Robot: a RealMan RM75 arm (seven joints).
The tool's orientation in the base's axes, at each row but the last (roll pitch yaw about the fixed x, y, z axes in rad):
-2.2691 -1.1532 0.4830
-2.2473 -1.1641 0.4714
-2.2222 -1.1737 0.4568
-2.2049 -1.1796 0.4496
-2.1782 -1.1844 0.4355
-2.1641 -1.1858 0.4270
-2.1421 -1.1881 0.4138
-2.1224 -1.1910 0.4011
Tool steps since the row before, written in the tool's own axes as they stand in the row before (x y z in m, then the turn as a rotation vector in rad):
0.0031 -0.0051 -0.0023 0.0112 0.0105 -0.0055
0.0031 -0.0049 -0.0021 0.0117 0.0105 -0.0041
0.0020 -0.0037 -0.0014 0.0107 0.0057 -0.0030
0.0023 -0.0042 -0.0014 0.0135 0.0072 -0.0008
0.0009 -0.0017 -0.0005 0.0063 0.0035 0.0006
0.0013 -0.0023 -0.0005 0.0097 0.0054 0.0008
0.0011 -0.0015 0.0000 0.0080 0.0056 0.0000
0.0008 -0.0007 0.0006 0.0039 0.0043 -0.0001
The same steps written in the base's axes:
-0.0040 -0.0004 0.0050 0.0128 -0.0057 0.0084
-0.0038 -0.0003 0.0049 0.0132 -0.0043 0.0085
-0.0029 -0.0002 0.0033 0.0085 -0.0023 0.0088
-0.0033 -0.0001 0.0037 0.0112 0.0000 0.0104
-0.0013 0.0000 0.0015 0.0055 0.0009 0.0046
-0.0018 0.0002 0.0020 0.0084 0.0013 0.0071
-0.0010 0.0004 0.0015 0.0080 0.0002 0.0057
-0.0003 0.0008 0.0008 0.0053 -0.0003 0.0023

